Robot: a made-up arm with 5 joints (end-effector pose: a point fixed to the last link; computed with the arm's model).
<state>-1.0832 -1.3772 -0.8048 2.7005 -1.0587</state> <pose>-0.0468 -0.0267 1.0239 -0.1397 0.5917 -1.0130</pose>
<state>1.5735 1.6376 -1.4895 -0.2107 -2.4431</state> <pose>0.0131 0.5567 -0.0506 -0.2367 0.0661 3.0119</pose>
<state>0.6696 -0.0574 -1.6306 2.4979 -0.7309</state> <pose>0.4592 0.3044 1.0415 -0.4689 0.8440 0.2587</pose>
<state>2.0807 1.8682 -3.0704 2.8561 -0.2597</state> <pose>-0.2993 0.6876 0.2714 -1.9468 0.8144 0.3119</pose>
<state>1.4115 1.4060 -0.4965 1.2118 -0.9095</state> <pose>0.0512 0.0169 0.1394 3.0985 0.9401 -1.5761</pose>
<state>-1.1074 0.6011 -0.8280 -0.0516 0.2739</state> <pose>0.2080 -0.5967 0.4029 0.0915 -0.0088 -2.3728</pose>
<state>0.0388 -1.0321 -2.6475 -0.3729 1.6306</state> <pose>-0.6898 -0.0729 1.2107 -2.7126 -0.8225 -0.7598</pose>
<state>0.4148 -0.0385 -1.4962 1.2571 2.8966</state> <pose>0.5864 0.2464 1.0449 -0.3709 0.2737 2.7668</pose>
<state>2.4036 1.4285 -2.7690 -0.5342 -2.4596</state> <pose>-0.6714 0.6487 0.6920 -2.0426 -0.1284 -2.3467</pose>
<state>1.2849 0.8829 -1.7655 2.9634 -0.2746</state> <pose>0.2568 0.6543 0.5364 -2.4913 0.6622 -0.8609</pose>
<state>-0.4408 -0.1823 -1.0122 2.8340 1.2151</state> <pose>0.3552 -0.2355 0.8998 -1.7754 -0.6471 -2.0528</pose>
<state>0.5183 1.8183 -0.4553 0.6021 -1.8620</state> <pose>-0.1335 -0.0932 0.1332 1.9443 0.6078 2.4868</pose>
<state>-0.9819 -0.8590 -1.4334 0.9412 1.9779</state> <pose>0.0247 -0.1264 1.3554 0.6534 1.3535 3.0117</pose>
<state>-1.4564 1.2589 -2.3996 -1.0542 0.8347</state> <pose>0.0162 -0.8793 0.6580 2.0487 0.1688 -2.8101</pose>
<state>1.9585 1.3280 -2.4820 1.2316 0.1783</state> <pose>-0.2933 0.9245 0.4561 -0.2466 0.1037 0.7735</pose>
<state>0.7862 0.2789 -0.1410 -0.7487 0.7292</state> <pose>0.3224 0.2340 0.4568 0.4355 0.1517 -0.8723</pose>
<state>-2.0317 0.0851 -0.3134 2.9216 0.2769</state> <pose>-0.2011 -0.1935 0.5988 -2.8875 0.0583 2.3836</pose>
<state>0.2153 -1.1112 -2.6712 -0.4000 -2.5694</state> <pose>-0.7389 -0.1672 1.1120 1.9252 -0.0361 1.8511</pose>
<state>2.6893 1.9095 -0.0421 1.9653 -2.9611</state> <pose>0.1229 -0.0238 0.4983 -2.6728 0.1856 -2.3757</pose>
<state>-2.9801 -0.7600 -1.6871 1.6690 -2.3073</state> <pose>-0.1481 0.0165 1.3872 -0.9270 -0.1300 -1.6510</pose>
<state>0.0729 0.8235 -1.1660 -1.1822 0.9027</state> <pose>0.7112 -0.0098 0.4725 1.3732 0.3345 -1.4353</pose>
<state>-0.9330 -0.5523 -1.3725 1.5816 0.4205</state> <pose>0.1553 -0.3406 1.2134 0.1647 0.0197 -2.3377</pose>
